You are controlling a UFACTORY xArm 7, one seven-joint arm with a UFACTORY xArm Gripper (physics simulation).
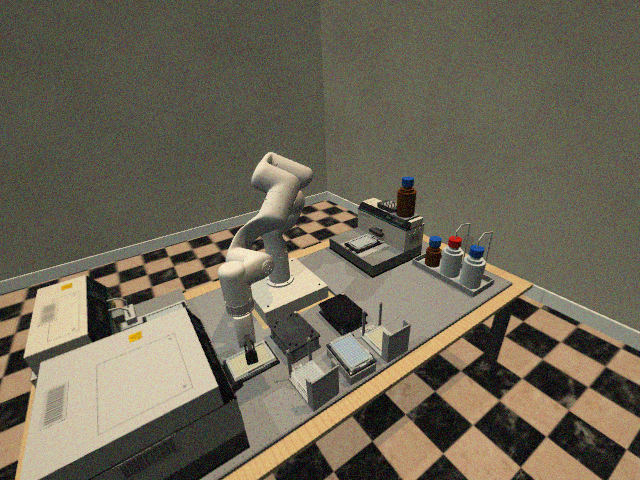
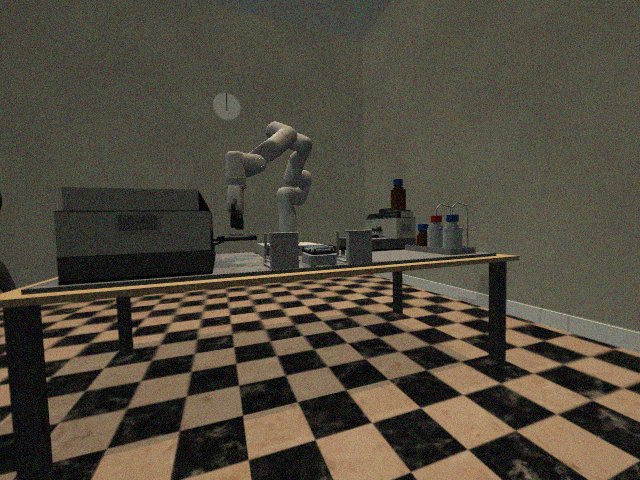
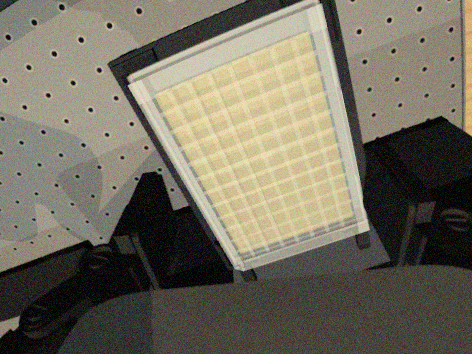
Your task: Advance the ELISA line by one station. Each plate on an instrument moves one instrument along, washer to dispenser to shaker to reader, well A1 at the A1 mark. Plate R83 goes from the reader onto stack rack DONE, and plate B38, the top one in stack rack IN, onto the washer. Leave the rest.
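Places are measured from the arm's base along level axes (x ahead, y left, z up), in centimetres.
Pixels of known places: gripper, fingertip midpoint: (image 1: 250, 352) (image 2: 237, 228) (image 3: 265, 187); arm's base at its link origin: (image 1: 279, 279).
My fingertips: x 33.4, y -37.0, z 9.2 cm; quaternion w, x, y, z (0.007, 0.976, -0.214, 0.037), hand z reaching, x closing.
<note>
Ahead of a thing's pixels: the offset from my fingertips to its middle. "spot": to the spot under its first point.
A plate with yellow wells {dx +0.3, dy -0.5, dz -2.6 cm} (image 1: 238, 369) (image 3: 256, 140) lies on the dark tray (image 1: 231, 380) (image 3: 129, 63) that sticks out of the large grey reader {dx -5.7, dy -28.4, dz -0.9 cm} (image 1: 142, 381) (image 2: 142, 229). My gripper (image 1: 250, 357) (image 2: 236, 223) (image 3: 265, 187) is open and empty. It hangs straight down just above this plate, with a dark finger on each long side and apart from it. Another plate with blue wells {dx +16.8, dy +26.2, dz -8.2 cm} (image 1: 351, 353) sits on a low instrument near the front edge. A further plate {dx -22.5, dy +83.0, dz -5.7 cm} (image 1: 363, 243) lies on the instrument at the back. Labels are too small to read.
Two stack racks {spot: dx +20.5, dy +9.8, dz -5.2 cm} (image 1: 323, 383) {spot: dx +26.5, dy +37.6, dz -3.6 cm} (image 1: 396, 335) stand at the front edge, each with posts. A dark perforated platform {dx -5.6, dy +20.2, dz -10.9 cm} (image 1: 294, 330) and a black block {dx -0.9, dy +41.4, dz -11.8 cm} (image 1: 341, 311) lie between them and the arm's base. A tray of bottles {dx +18.7, dy +98.6, dz -2.1 cm} (image 1: 456, 264) stands far right. A brown bottle {spot: dx -6.2, dy +94.3, dz +18.9 cm} (image 1: 406, 197) tops the back instrument.
</note>
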